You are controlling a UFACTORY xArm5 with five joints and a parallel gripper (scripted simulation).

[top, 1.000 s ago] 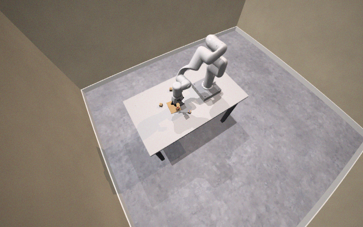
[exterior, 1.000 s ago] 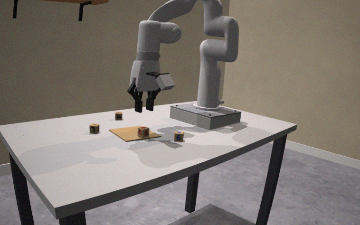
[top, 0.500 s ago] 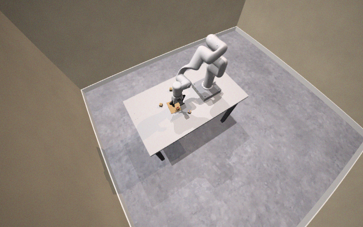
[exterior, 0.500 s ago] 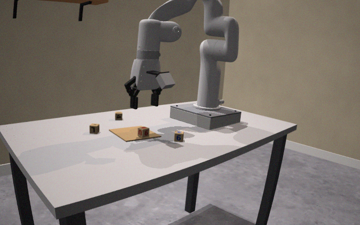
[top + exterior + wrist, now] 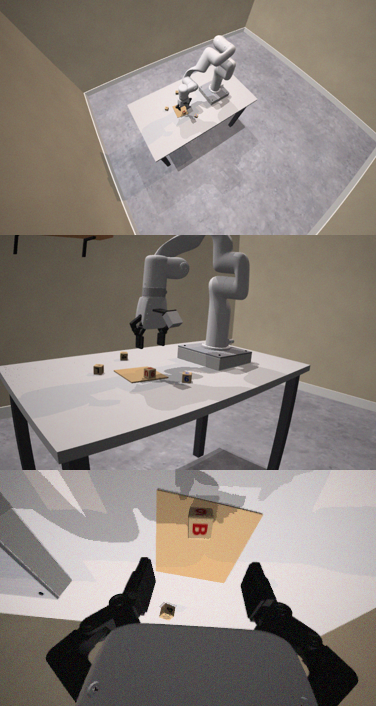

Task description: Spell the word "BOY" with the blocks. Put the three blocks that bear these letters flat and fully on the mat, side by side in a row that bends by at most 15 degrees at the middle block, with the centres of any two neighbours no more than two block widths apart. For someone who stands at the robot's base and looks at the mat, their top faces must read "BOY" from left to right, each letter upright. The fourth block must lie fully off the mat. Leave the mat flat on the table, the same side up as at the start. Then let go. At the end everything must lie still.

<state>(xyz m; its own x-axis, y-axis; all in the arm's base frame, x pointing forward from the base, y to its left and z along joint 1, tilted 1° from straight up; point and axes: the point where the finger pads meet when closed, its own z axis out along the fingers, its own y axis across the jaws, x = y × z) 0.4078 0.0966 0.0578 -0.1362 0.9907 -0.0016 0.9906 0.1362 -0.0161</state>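
Right now my hand is 25 cm to the left of the wooden block, 10 cm above it and 4 cm past it. From my hand the other things lie so: tan mat: 11 cm below, 4 cm to the right, 1 cm ahead.
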